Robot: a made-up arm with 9 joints. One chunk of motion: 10 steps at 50 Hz.
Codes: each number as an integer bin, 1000 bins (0 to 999) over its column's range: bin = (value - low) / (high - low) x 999, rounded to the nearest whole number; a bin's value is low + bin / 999 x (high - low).
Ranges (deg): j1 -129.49..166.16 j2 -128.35..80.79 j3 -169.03..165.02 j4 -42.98..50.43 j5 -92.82..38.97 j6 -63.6..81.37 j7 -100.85..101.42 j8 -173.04..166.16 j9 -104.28..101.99
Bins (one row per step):
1: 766 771 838 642 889 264 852 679 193
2: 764 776 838 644 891 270 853 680 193
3: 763 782 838 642 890 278 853 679 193
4: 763 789 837 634 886 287 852 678 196
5: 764 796 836 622 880 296 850 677 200
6: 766 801 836 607 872 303 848 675 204
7: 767 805 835 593 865 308 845 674 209
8: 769 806 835 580 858 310 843 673 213
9: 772 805 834 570 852 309 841 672 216
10: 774 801 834 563 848 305 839 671 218
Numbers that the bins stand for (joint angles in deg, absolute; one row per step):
1: 97.20 33.06 111.18 17.05 24.46 -25.29 71.66 57.51 -64.43
2: 96.61 34.11 111.18 17.24 24.72 -24.42 71.86 57.85 -64.43
3: 96.32 35.36 111.18 17.05 24.59 -23.26 71.86 57.51 -64.43
4: 96.32 36.83 110.85 16.30 24.06 -21.95 71.66 57.17 -63.81
5: 96.61 38.29 110.52 15.18 23.27 -20.65 71.25 56.83 -62.98
6: 97.20 39.34 110.52 13.78 22.22 -19.63 70.85 56.15 -62.16
7: 97.50 40.18 110.18 12.47 21.29 -18.90 70.24 55.81 -61.13
8: 98.09 40.39 110.18 11.25 20.37 -18.61 69.83 55.47 -60.30
9: 98.98 40.18 109.85 10.32 19.58 -18.76 69.43 55.13 -59.68
10: 99.57 39.34 109.85 9.66 19.05 -19.34 69.02 54.79 -59.27

